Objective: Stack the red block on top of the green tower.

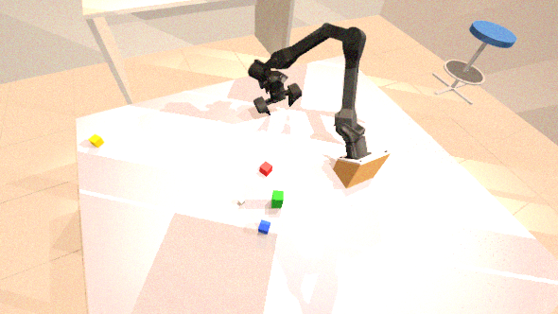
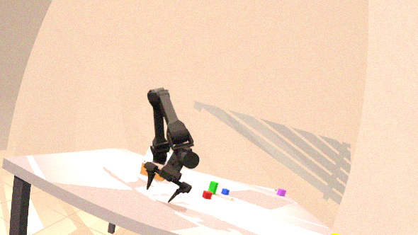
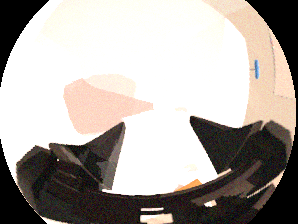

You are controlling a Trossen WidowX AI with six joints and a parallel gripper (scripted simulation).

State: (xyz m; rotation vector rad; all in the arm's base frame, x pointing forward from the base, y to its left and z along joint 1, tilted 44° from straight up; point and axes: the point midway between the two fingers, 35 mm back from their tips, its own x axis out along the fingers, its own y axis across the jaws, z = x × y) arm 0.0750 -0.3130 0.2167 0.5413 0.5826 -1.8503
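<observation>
My gripper tip is now 190 mm short of the red block and 240 mm to the right of it. The rest, counted from my gripper tip: blue block 300 mm ahead, 420 mm to the left; yellow block 680 mm ahead, 150 mm to the right; purple block 730 mm ahead, 730 mm to the left, 10 mm above.
</observation>
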